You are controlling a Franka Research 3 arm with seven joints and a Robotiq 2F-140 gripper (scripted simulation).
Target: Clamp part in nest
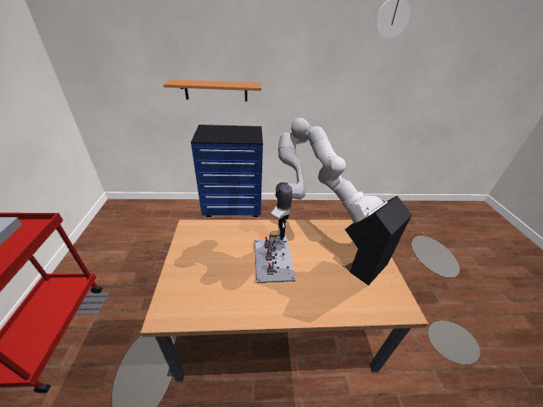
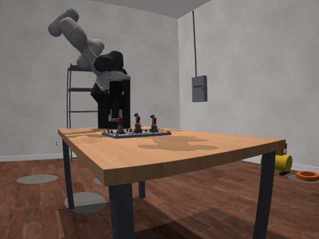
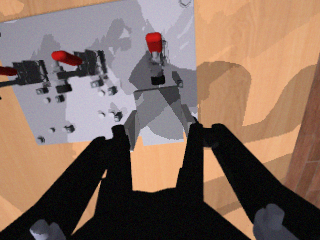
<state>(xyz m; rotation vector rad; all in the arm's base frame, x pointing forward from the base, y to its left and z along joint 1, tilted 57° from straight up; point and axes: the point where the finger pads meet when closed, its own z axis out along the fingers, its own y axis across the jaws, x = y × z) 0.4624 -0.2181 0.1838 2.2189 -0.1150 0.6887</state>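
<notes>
My gripper is now 3 cm above the grey block part. Also, from my hand: grey fixture plate: 11 cm below, 9 cm ahead, 8 cm to the left.
</notes>
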